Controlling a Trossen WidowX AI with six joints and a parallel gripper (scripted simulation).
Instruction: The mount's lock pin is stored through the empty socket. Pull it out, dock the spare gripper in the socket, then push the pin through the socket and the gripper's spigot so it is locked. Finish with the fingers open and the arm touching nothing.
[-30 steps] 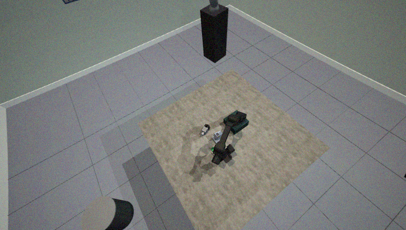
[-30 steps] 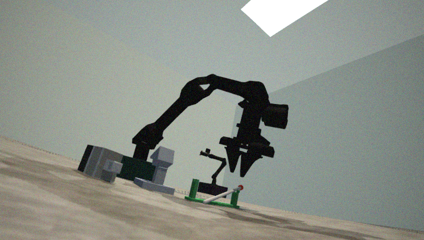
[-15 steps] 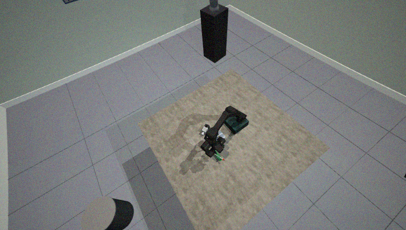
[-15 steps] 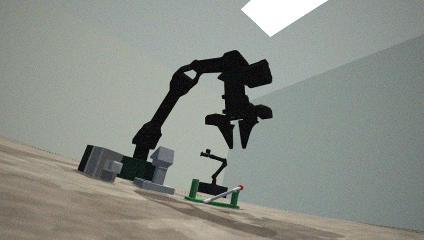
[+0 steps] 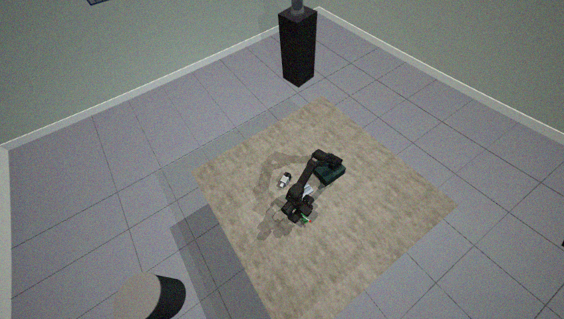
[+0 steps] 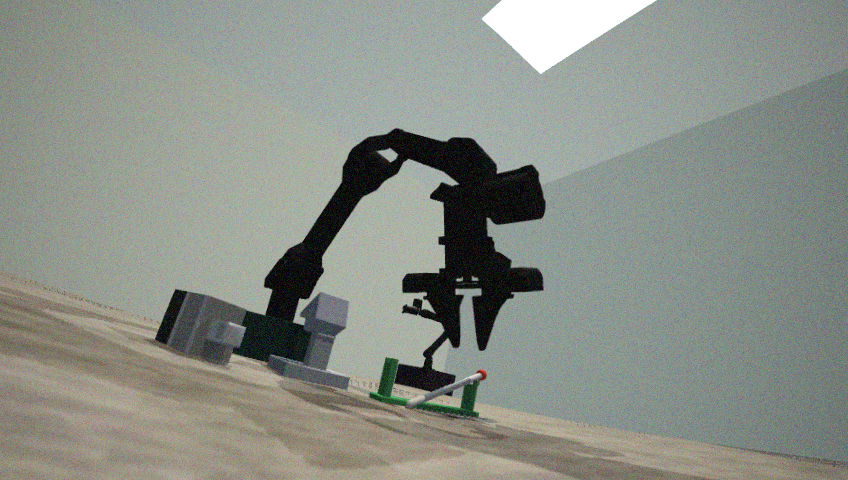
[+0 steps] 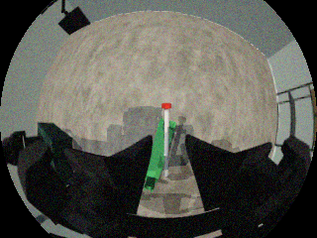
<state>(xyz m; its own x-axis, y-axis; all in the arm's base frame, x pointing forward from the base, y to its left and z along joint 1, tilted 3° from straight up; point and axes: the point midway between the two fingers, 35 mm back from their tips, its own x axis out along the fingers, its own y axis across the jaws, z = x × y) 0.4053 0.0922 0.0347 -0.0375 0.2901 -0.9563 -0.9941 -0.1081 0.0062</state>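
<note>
The rack is 1 cm behind my gripper tip, 4 cm to the right of it and 6 cm below it. Round my gripper tip: socket: 13 cm behind, 14 cm to the right, 3 cm below; then spare gripper: 10 cm behind, 28 cm to the right, 5 cm below.
</note>
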